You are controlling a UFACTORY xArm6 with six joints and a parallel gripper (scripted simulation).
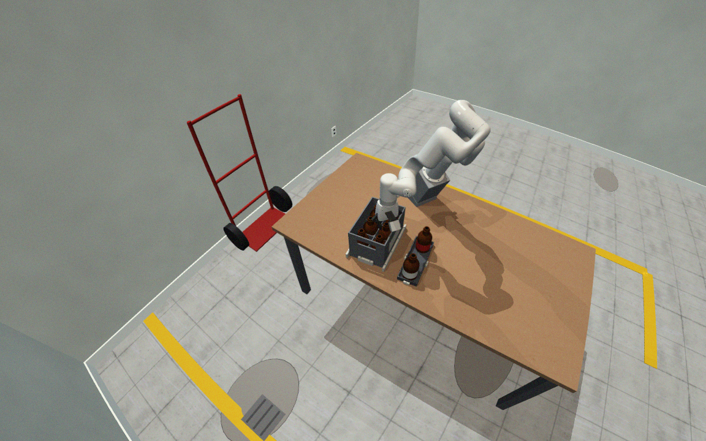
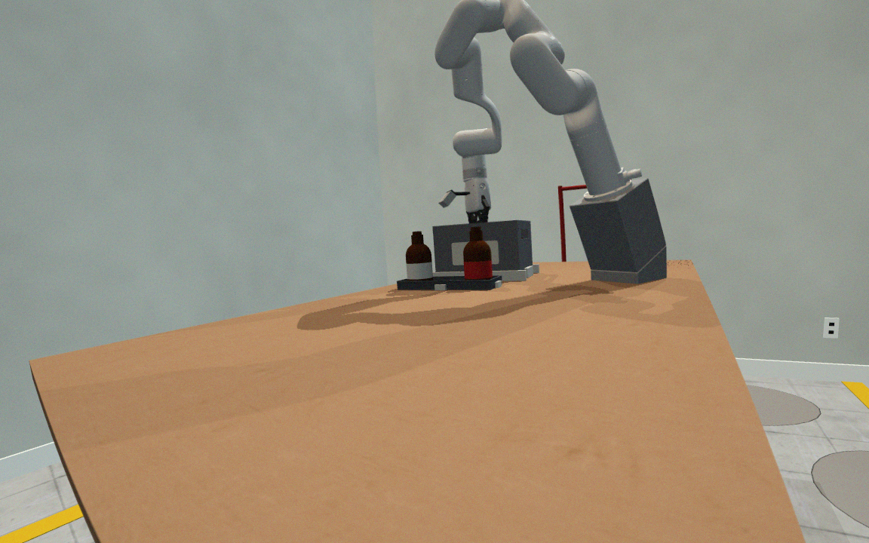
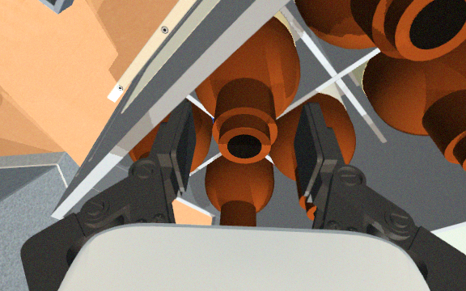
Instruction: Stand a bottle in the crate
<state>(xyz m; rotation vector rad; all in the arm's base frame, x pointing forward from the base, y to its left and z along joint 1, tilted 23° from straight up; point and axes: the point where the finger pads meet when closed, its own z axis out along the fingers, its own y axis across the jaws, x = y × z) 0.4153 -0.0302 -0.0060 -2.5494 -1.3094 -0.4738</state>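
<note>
The grey crate is 1 cm ahead of my hand, 4 cm to the right of it and 8 cm below it. The rest, counted from my hand: dark tray (1 cm behind, 18 cm to the left, 15 cm below).
</note>
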